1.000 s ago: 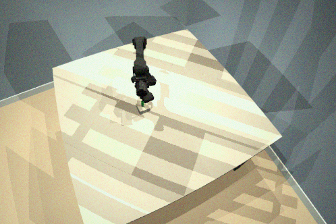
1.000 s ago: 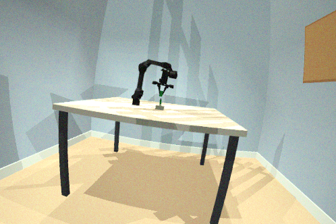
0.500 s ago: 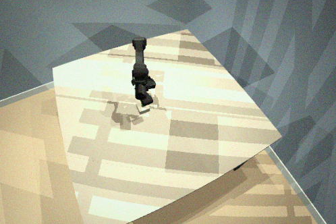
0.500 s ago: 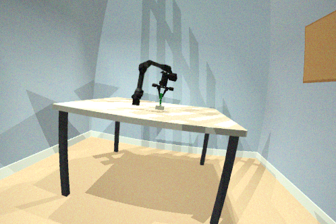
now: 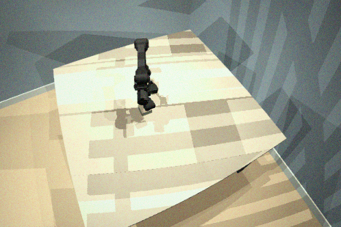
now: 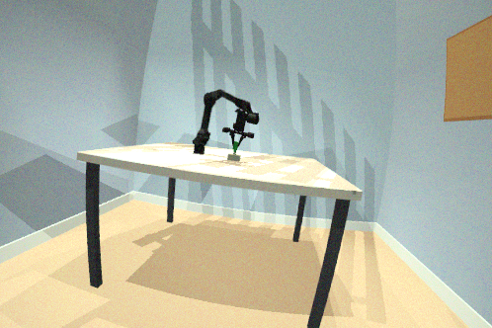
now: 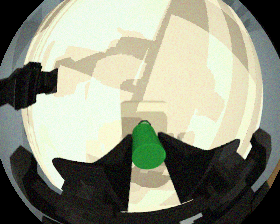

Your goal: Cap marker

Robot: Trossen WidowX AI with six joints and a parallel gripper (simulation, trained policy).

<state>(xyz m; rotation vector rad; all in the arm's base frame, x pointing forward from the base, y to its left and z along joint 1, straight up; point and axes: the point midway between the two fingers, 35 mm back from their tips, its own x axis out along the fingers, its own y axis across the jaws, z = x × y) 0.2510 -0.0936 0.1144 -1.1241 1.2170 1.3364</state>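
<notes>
My gripper tip is 1 cm below the green cap. Round my gripper tip: pale holder block 6 cm below, 1 cm to the right.
</notes>
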